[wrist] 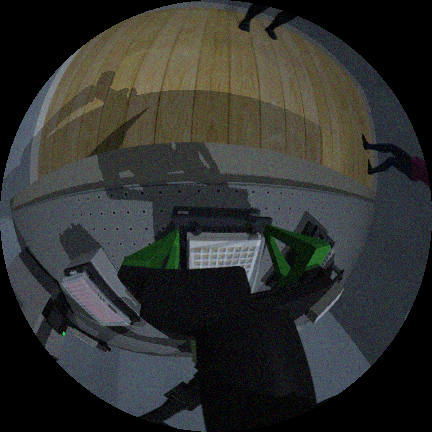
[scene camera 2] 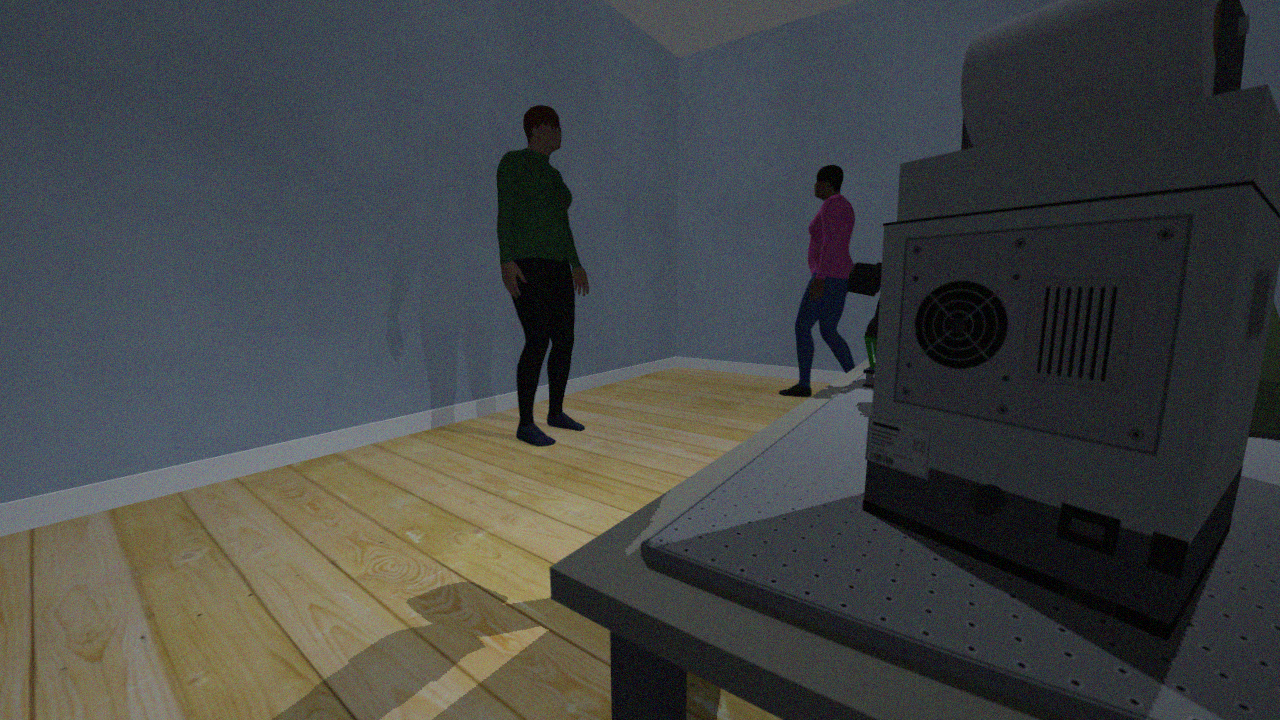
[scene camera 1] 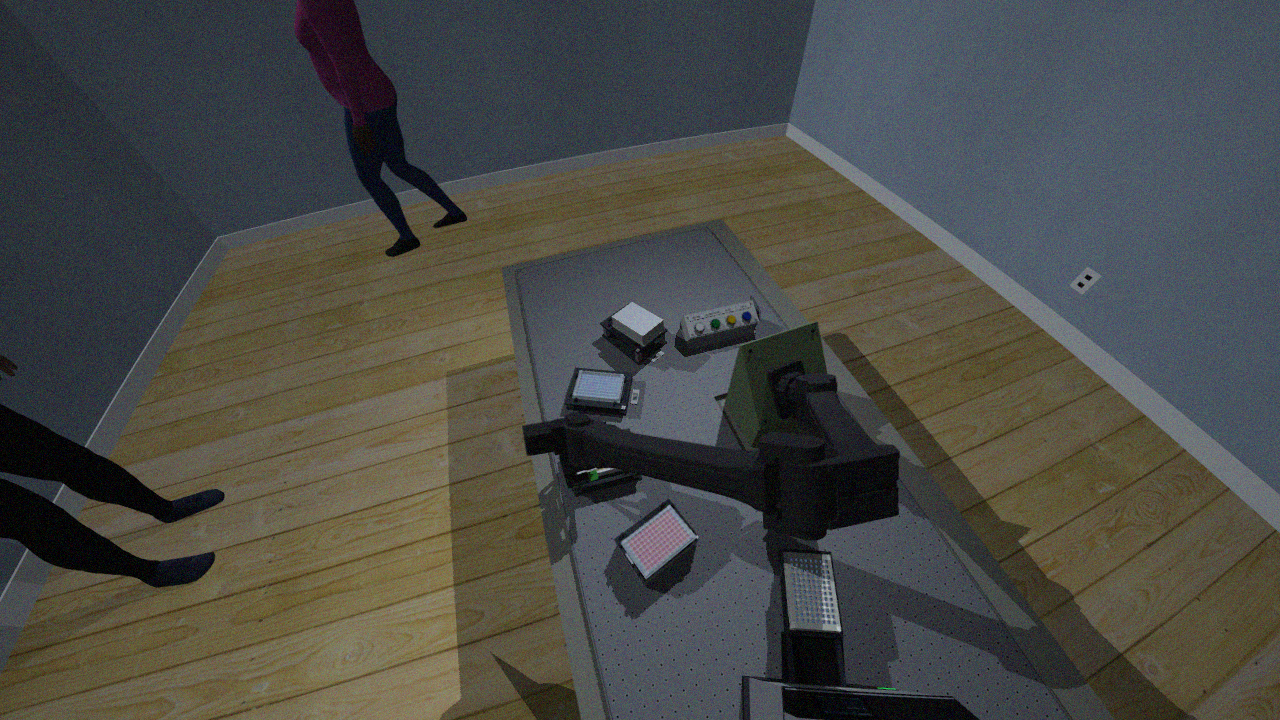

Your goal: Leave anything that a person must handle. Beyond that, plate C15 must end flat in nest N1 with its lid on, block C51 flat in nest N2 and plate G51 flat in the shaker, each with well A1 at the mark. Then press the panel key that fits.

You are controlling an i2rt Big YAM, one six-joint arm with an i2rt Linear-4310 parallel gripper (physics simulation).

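Observation:
My gripper (scene camera 1: pixel 599 473) (wrist: pixel 222 231) is open. Its green fingers stand on either side of a white well block (wrist: pixel 222 252) that lies flat in a black nest (wrist: pixel 217 215) near the table's left edge. In scene camera 1 the arm hides most of that block. A pale blue-white plate (scene camera 1: pixel 599 386) lies in a second nest just behind it. A pink plate (scene camera 1: pixel 656 539) (wrist: pixel 95 299) rests tilted on a dark holder in front. The white-topped shaker (scene camera 1: pixel 636 323) and the key panel (scene camera 1: pixel 719 323) with coloured keys stand at the back.
A silver plate (scene camera 1: pixel 810 590) sits on a dark stand at the front. A green board (scene camera 1: pixel 756 383) stands by the arm's base. A large grey instrument (scene camera 2: pixel 997 349) fills one table end. A person in pink (scene camera 1: pixel 367 116) (scene camera 2: pixel 827 270) and a person in green (scene camera 2: pixel 539 263) stand on the floor.

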